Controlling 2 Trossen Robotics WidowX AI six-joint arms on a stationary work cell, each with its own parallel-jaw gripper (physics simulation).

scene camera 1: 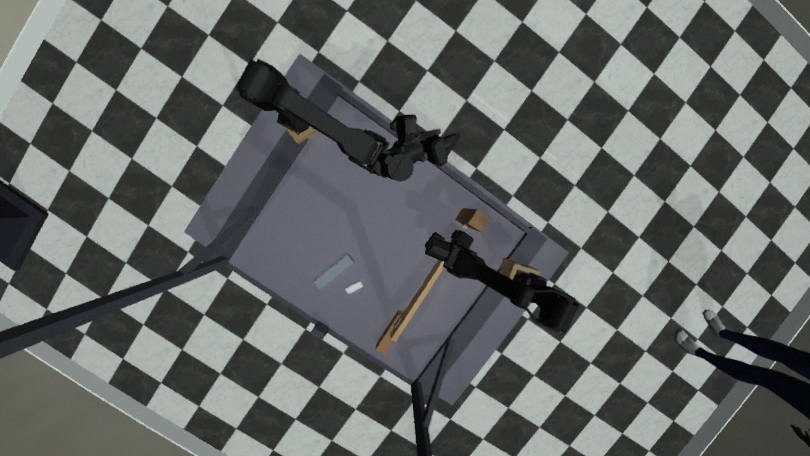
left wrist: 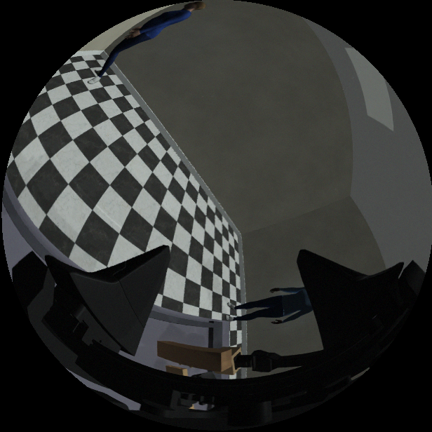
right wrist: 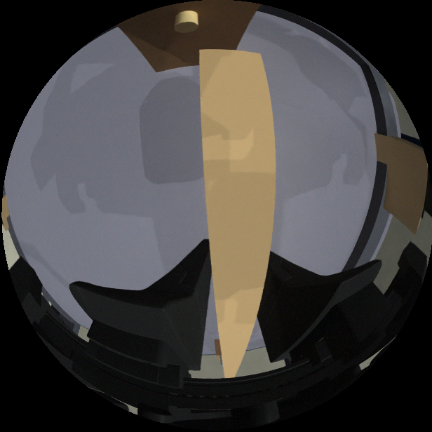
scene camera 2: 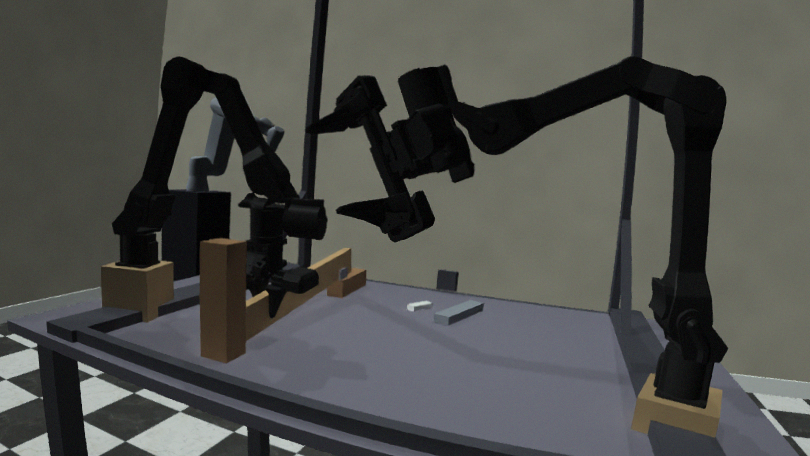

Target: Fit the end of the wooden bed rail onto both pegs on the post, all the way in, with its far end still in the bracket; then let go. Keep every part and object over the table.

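Places are measured from the left arm's base along level axes (x ahead, y left, z up), in centimetres.
Pixels of known places: left gripper, fingertip midpoint: [scene camera 1: 449,132] [scene camera 2: 321,168]; right gripper, fingertip midpoint: [scene camera 2: 267,316]; left arm's base, link origin: [scene camera 1: 299,121] [scene camera 2: 681,393]; right arm's base, link origin: [scene camera 1: 522,280] [scene camera 2: 138,264].
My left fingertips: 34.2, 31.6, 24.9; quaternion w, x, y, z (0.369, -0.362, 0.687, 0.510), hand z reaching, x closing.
Ahead of a thing's pixels: the offset from my left fingertips to its top centre, as dx, dy, dz. "*": to the spot under its first point. Level surfaces: height alone.
The wooden rail [scene camera 1: 419,300] [scene camera 2: 331,268] [right wrist: 239,200] stands on edge, its far end at the low brown bracket @[* +45.5, -55.0, -25.3] [scene camera 1: 384,342] [scene camera 2: 347,286]. The brown post @[* +24.5, -5.4, -11.4] [scene camera 1: 473,219] [scene camera 2: 222,300] [left wrist: 192,352] [right wrist: 160,45] stands upright at the near end. In the right wrist view one pale peg [right wrist: 186,21] is bare, above and left of the rail's end; the other peg does not show there. My right gripper [scene camera 2: 263,300] [right wrist: 225,244] points down and is shut on the rail, a little back from the post. My left gripper [scene camera 2: 323,171] [left wrist: 236,255] is open and empty, high above the table.
A grey block @[+13.8, -54.7, -27.6] [scene camera 1: 333,271] [scene camera 2: 459,312] and a small white piece @[+22.9, -52.3, -28.2] [scene camera 1: 354,287] [scene camera 2: 419,305] lie on the table @[dz -29.4] [scene camera 1: 283,226] [scene camera 2: 453,390], well apart from the rail. A dark frame bar [scene camera 2: 170,362] runs along the table's near edge, beside the post.
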